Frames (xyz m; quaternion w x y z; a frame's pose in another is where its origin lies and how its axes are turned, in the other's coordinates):
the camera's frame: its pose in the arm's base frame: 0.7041 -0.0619 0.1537 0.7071 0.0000 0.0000 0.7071
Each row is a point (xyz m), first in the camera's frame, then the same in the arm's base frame.
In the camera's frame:
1: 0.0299 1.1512 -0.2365
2: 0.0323 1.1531 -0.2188
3: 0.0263 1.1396 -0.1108
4: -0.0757 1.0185 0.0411
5: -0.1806 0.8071 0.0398
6: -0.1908 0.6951 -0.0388
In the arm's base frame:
1: -0.4471 -0.0320 -0.0828
2: -0.4490 -0.0296 -0.0651
3: -0.4355 -0.0356 0.0429
4: -0.3144 -0.1376 0.1948
5: -0.1030 -0.2425 0.1935
6: 0.0090 -0.2527 0.1149

